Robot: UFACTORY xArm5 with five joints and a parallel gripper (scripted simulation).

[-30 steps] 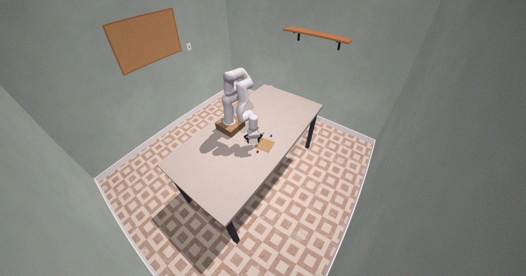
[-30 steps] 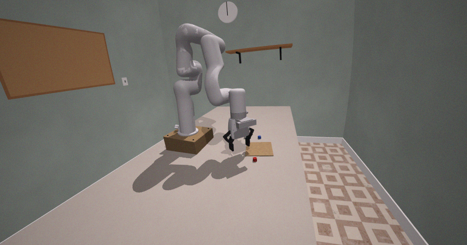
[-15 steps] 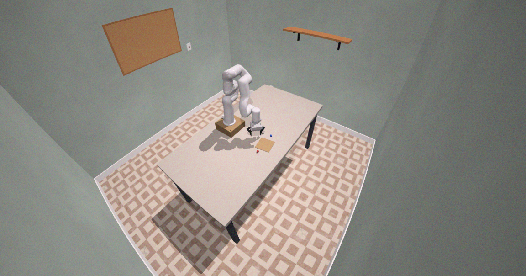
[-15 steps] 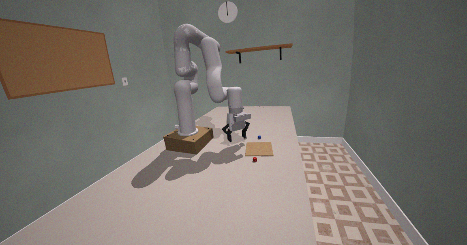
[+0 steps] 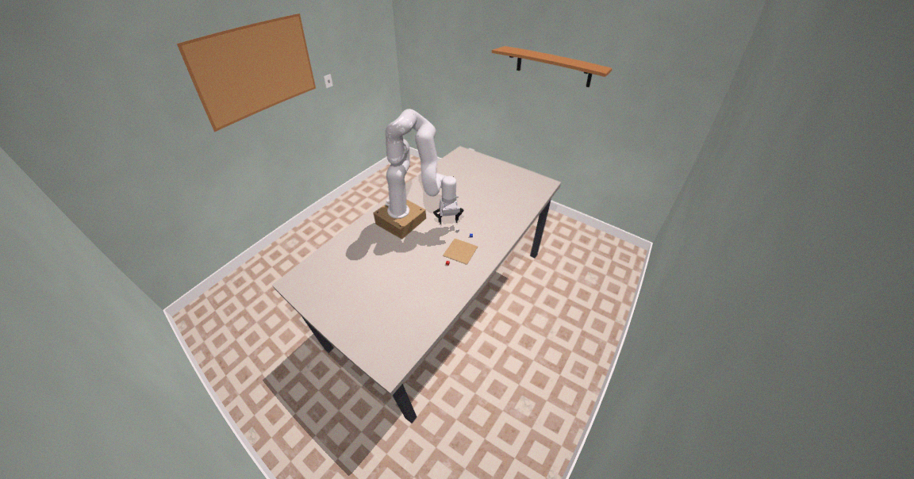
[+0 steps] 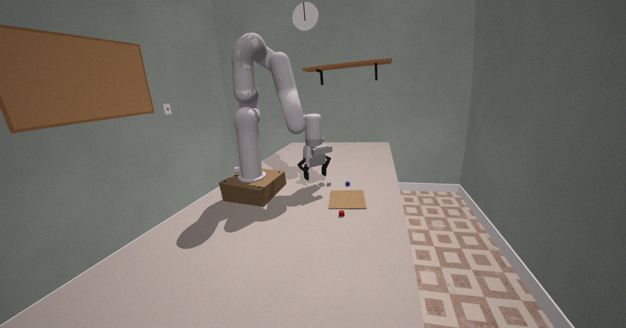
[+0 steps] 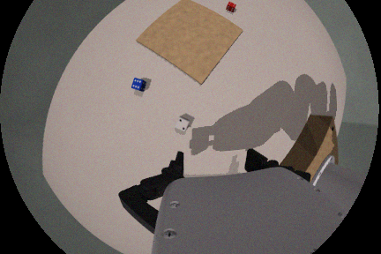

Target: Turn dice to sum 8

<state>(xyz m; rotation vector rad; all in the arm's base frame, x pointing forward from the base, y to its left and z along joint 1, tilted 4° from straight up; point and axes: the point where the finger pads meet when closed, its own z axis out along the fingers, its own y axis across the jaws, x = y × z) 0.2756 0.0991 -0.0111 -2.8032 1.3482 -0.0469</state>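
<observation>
The white die is 6 cm ahead of my hand, 1 cm to the right of it and 4 cm below it. Also, from my hand: blue die (15 cm ahead, 1 cm to the right, 4 cm below); tan mat (15 cm ahead, 14 cm to the right, 4 cm below); red die (14 cm ahead, 25 cm to the right, 4 cm below).
</observation>
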